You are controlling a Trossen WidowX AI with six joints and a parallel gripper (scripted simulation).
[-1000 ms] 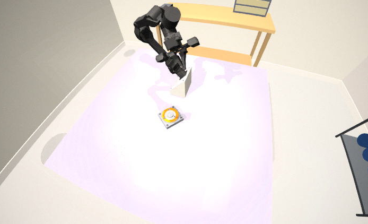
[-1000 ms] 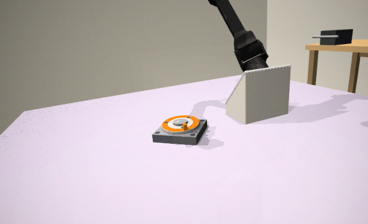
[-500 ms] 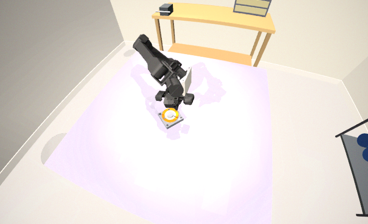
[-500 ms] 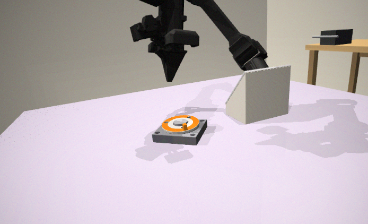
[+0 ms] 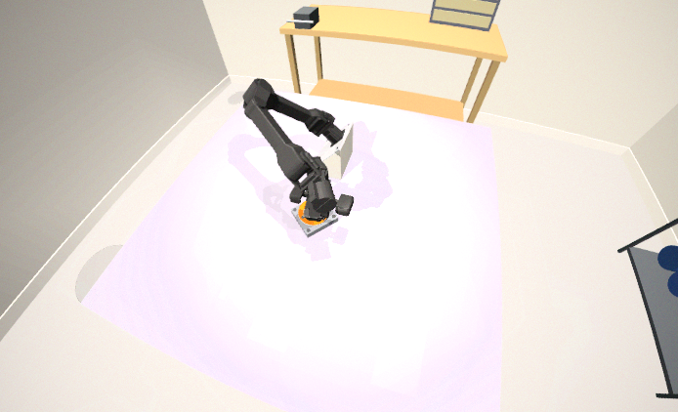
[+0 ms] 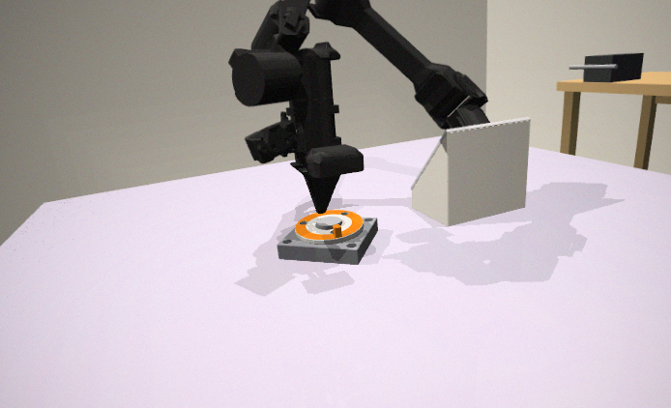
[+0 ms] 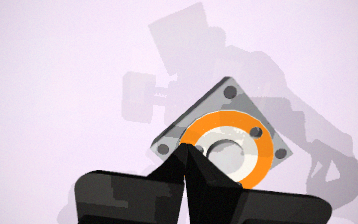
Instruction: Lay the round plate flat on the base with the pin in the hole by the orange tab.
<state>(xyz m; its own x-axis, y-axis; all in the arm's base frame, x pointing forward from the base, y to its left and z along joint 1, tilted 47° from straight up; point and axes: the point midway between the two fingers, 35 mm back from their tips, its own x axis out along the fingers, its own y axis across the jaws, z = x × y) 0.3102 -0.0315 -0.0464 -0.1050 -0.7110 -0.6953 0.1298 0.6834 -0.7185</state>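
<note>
The dark grey square base lies 30 mm behind my gripper tip, 50 mm to the right of it and 50 mm below it.
</note>
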